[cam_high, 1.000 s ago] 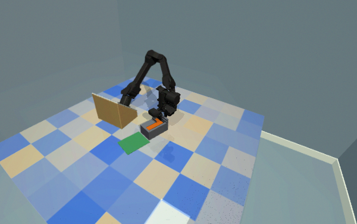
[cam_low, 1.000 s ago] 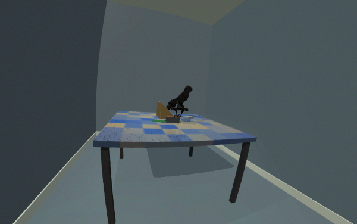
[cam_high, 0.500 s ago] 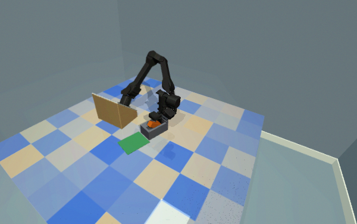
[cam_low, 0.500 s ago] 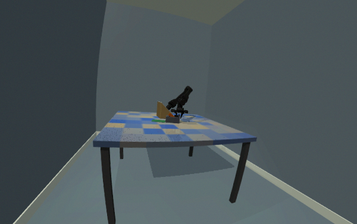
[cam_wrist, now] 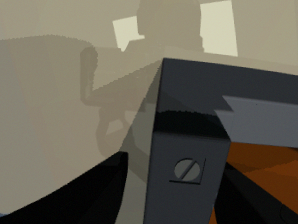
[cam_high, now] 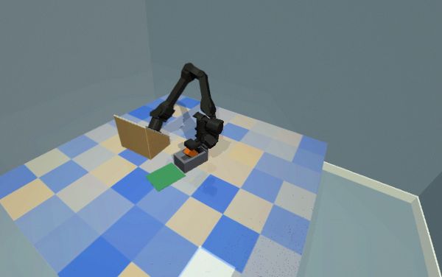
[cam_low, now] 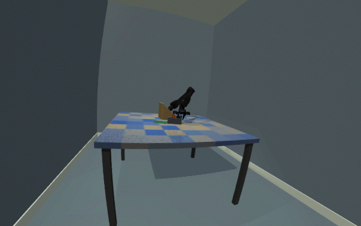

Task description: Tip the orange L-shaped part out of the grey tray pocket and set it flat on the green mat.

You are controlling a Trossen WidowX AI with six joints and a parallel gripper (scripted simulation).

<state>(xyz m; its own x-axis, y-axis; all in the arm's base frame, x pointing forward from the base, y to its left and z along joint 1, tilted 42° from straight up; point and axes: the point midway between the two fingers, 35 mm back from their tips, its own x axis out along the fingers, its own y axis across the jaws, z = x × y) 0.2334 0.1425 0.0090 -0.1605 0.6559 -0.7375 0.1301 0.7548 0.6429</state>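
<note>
The orange L-shaped part lies 2 cm behind my gripper tip, 5 cm to the right of it and 1 cm above it. From my gripper tip the other things lie so: green mat 4 cm behind, 22 cm to the right, 5 cm below.
</note>
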